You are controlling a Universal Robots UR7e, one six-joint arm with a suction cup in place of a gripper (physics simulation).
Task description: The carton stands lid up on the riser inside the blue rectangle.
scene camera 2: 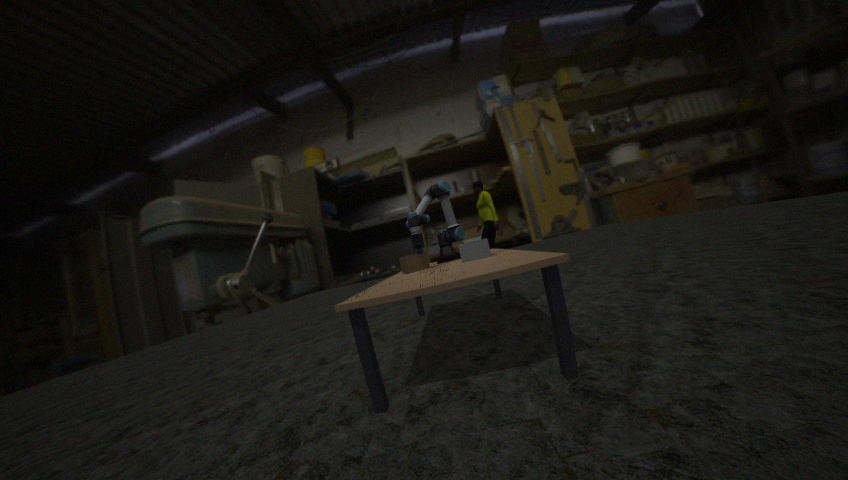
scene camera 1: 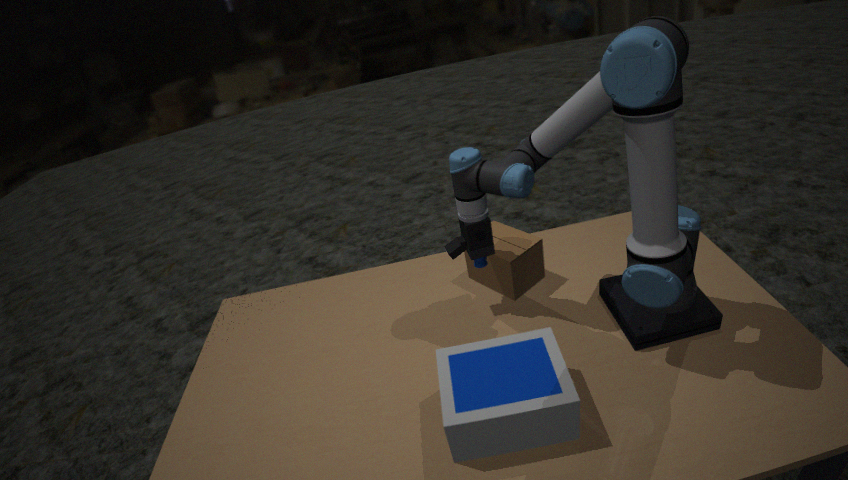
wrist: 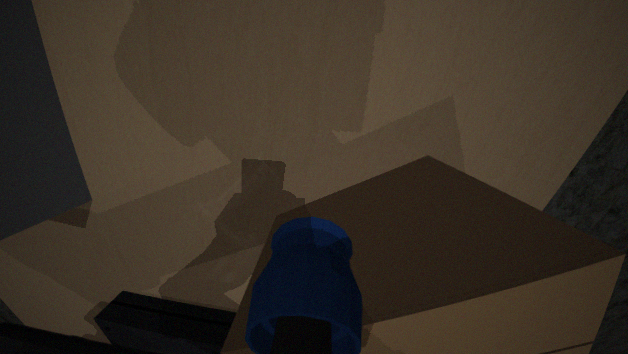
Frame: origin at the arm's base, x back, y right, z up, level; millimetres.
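Seen in the pictures: end effector, tool point: (scene camera 2: 420,254) (scene camera 1: 480,263) (wrist: 311,251); arm's base, origin of the base link: (scene camera 2: 447,255).
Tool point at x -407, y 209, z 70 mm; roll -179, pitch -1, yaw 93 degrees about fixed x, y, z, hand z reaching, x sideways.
Offsets run from my tool point to a thing's top centre. "spot": to the spot under its first point. Level surfaces: height alone.
The brown carton @(dx +78, dy +68, dz +13 mm) (scene camera 1: 514,270) (scene camera 2: 414,262) stands on the table with its seamed lid up. In the wrist view its dark side face @(spot: dx +2, dy +67, dz -14 mm) (wrist: 439,246) fills the middle. My suction cup (scene camera 1: 480,262) (wrist: 311,228) points straight down, close beside the carton's left side face and below the level of its lid. Its mouth faces the table and nothing hangs from it. The grey riser @(dx -49, dy -381, dz +3 mm) (scene camera 1: 510,427) (scene camera 2: 474,250) with the blue rectangle @(dx -49, dy -381, dz +3 mm) (scene camera 1: 501,372) on top stands nearer the front of the table, apart from the carton, with nothing on it.
The wooden table @(dz -117 mm) (scene camera 1: 295,388) (scene camera 2: 451,277) stands on dark legs over a rough floor (wrist: 593,185). The arm's black base (scene camera 1: 659,319) is bolted at the table's right side, close behind the carton. The table's far edge runs just behind the carton.
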